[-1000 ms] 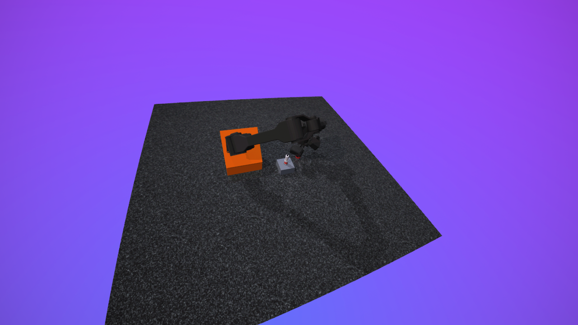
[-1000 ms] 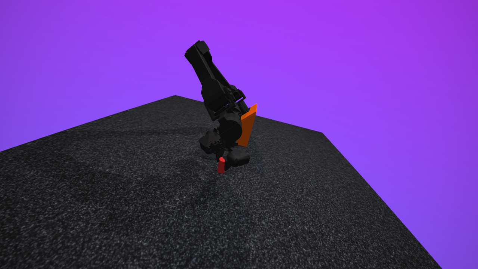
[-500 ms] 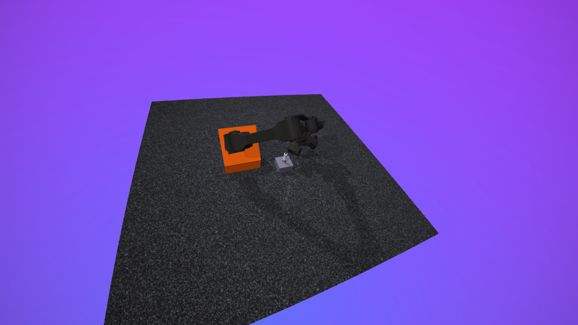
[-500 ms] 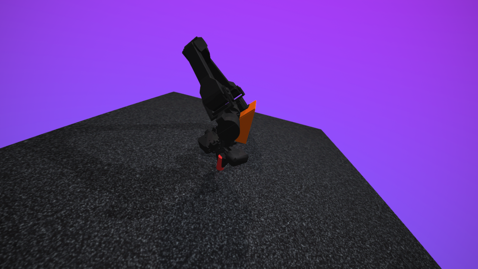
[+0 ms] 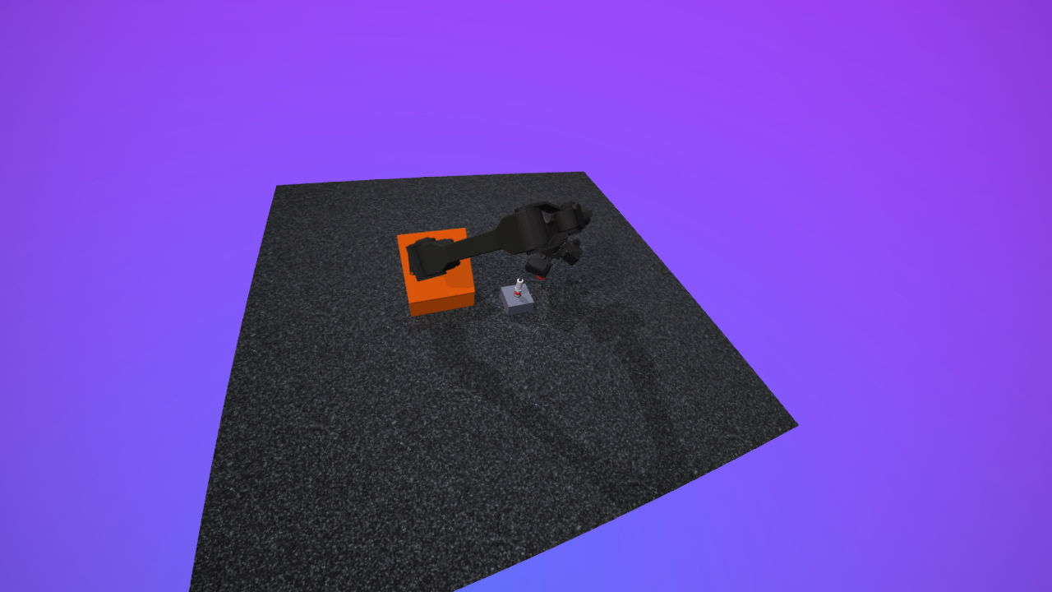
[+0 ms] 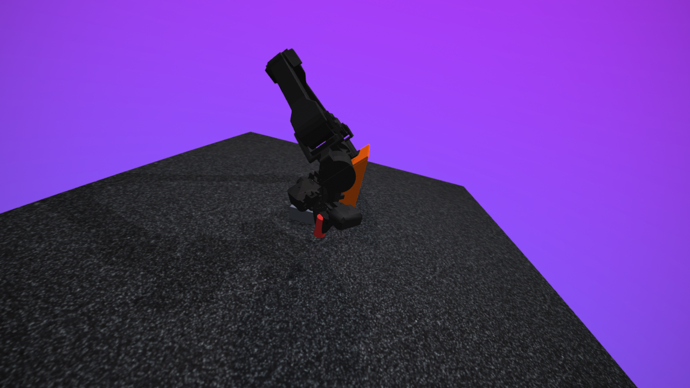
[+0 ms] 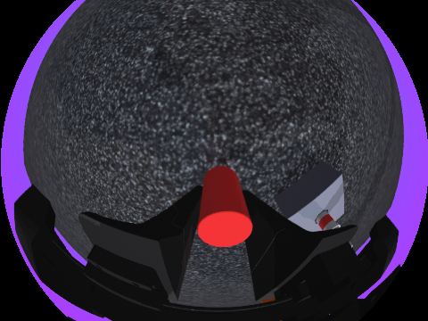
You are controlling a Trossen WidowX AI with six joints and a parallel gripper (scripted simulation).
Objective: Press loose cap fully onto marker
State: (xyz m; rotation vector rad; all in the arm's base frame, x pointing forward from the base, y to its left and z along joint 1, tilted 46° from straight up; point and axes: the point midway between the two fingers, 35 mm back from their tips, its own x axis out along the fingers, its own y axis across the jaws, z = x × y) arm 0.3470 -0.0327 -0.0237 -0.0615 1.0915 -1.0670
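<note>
Right now the grey holder block is 10 cm behind my gripper tip, 7 cm to the right of it and 2 cm below it. From my gripper tip the other things lie so: red cap: 1 cm above.
</note>
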